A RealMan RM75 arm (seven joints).
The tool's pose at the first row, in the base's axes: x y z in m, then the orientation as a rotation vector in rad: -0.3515, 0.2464, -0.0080, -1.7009, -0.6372, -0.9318
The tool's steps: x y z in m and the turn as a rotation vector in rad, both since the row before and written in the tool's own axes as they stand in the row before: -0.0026, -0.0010, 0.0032, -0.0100, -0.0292, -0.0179; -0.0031, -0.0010, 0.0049, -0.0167, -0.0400, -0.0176; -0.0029, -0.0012, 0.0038, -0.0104, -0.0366, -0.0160; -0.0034, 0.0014, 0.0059, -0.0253, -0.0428, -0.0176; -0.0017, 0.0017, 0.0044, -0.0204, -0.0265, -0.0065; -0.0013, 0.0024, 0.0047, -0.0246, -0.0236, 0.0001; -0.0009, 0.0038, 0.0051, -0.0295, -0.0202, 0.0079; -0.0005, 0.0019, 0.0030, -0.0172, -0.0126, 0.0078; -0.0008, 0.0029, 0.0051, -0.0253, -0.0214, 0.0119; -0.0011, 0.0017, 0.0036, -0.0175, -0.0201, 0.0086; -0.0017, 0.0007, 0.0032, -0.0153, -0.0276, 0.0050
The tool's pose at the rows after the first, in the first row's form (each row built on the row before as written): -0.3529, 0.2498, -0.0101, -1.7229, -0.6691, -0.9256; -0.3541, 0.2547, -0.0131, -1.7568, -0.7056, -0.9133; -0.3557, 0.2585, -0.0158, -1.7833, -0.7407, -0.8991; -0.3550, 0.2632, -0.0208, -1.8258, -0.7766, -0.8879; -0.3535, 0.2664, -0.0243, -1.8572, -0.7931, -0.8803; -0.3511, 0.2695, -0.0280, -1.8922, -0.8000, -0.8731; -0.3473, 0.2724, -0.0323, -1.9315, -0.7953, -0.8665; -0.3453, 0.2741, -0.0347, -1.9556, -0.7896, -0.8598; -0.3421, 0.2771, -0.0387, -1.9928, -0.7823, -0.8469; -0.3404, 0.2791, -0.0419, -2.0215, -0.7797, -0.8325; -0.3400, 0.2811, -0.0450, -2.0516, -0.7856, -0.8116
